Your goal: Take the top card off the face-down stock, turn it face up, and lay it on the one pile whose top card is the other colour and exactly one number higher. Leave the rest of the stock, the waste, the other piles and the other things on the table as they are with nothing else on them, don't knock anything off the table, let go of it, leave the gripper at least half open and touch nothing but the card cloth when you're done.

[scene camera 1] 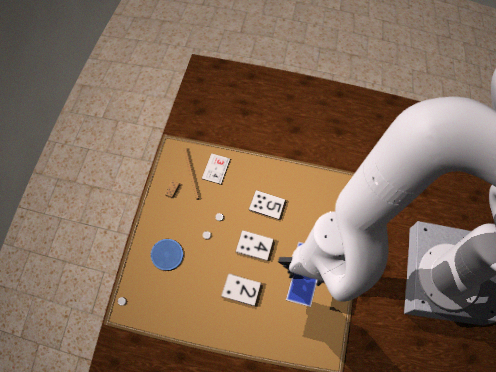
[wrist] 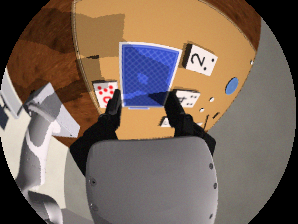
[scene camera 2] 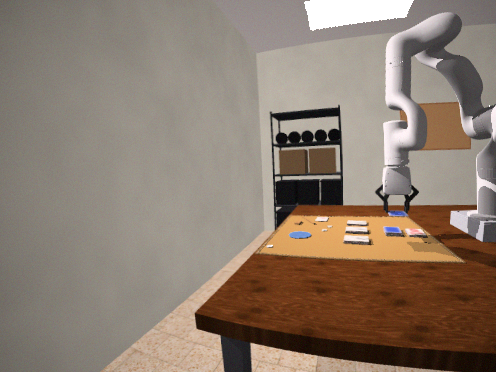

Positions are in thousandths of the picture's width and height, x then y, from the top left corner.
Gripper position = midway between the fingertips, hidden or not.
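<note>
Tan card cloth (scene camera 1: 374,816), (scene camera 2: 664,655), (wrist: 331,163), visible. Gripper (scene camera 2: 799,571), (wrist: 485,435), visible.
</note>
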